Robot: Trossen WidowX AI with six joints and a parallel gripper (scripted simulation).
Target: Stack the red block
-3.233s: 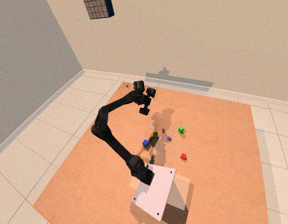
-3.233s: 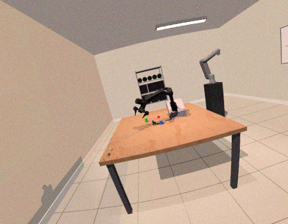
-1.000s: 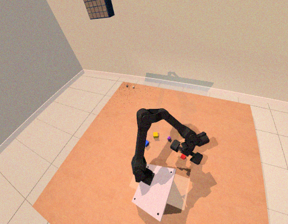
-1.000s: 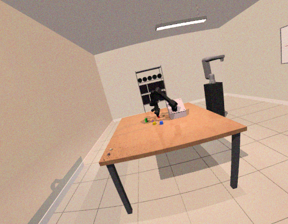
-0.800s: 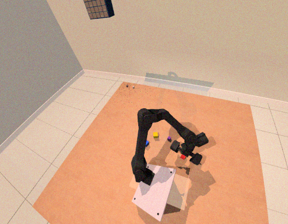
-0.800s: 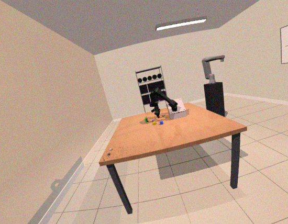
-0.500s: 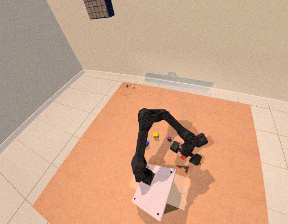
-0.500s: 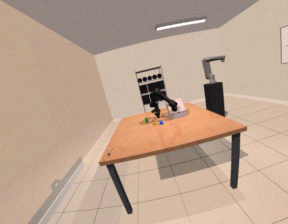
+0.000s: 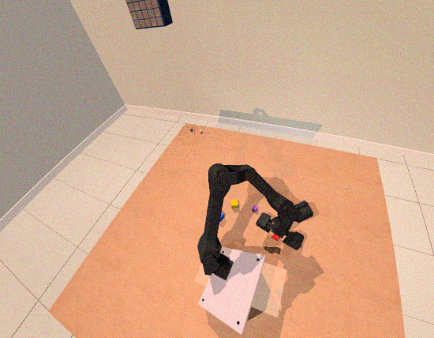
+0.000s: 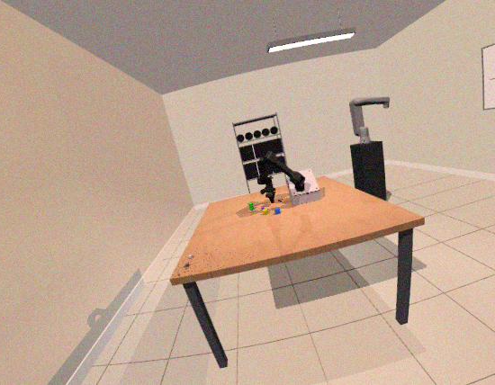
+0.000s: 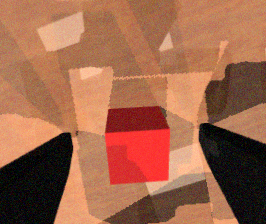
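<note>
My gripper tip is now 18 cm short of the green block, 7 cm to the right of it and 3 cm below it. Also, from my gripper tip: yellow block: 7 cm ahead, 23 cm to the left, 1 cm above; then red block: 1 cm above; then purple block: 9 cm ahead, 13 cm to the left.
</note>
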